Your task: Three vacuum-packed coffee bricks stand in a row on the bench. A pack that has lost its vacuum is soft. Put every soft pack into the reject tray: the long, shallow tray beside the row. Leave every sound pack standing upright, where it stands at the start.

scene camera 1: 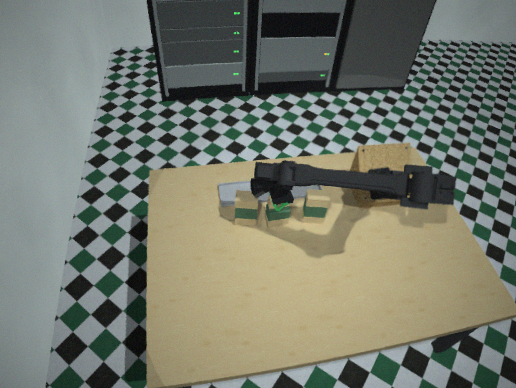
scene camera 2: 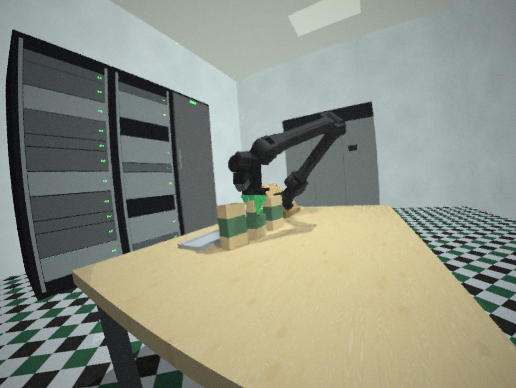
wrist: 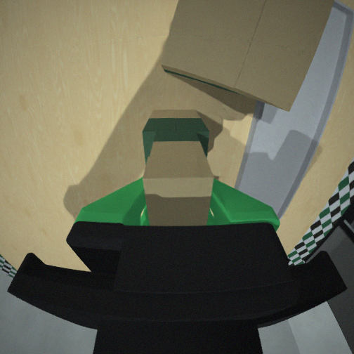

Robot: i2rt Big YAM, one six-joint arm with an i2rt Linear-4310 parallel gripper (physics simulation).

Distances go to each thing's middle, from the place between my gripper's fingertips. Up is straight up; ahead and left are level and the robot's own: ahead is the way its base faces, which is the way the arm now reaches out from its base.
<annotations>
Now: hand 150 mm to the left of the grey reject tray (wrist: 283,138), 100 mm above it and 20 mm past it.
</annotations>
